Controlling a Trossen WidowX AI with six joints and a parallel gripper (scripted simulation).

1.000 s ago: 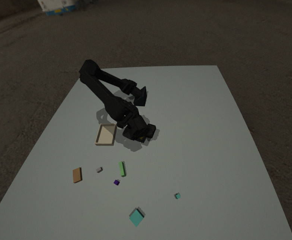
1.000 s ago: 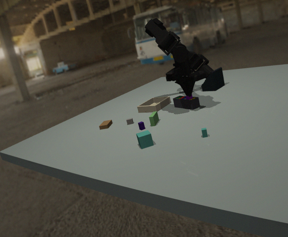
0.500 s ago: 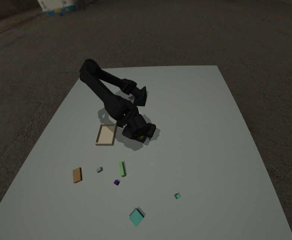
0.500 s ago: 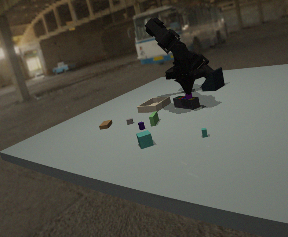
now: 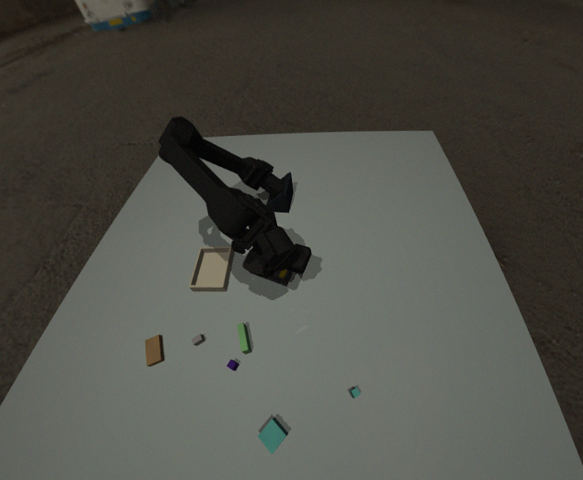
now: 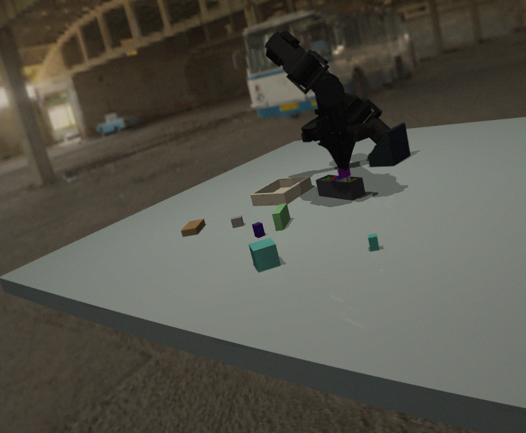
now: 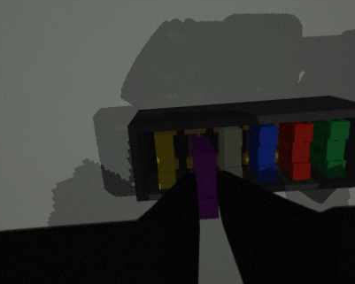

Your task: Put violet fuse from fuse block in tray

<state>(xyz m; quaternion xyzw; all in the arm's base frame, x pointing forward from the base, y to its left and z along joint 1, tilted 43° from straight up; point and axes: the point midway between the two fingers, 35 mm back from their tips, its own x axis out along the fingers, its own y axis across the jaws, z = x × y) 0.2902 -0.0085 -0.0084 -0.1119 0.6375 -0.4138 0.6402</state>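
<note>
The yellow fuse is 10 mm ahead of my gripper tip, 20 mm to the left of it and 40 mm below it. Also, from my gripper tip: violet fuse (10 mm below); then red fuse (20 mm behind, 50 mm to the right, 40 mm below); then blue fuse (10 mm behind, 30 mm to the right, 40 mm below).
</note>
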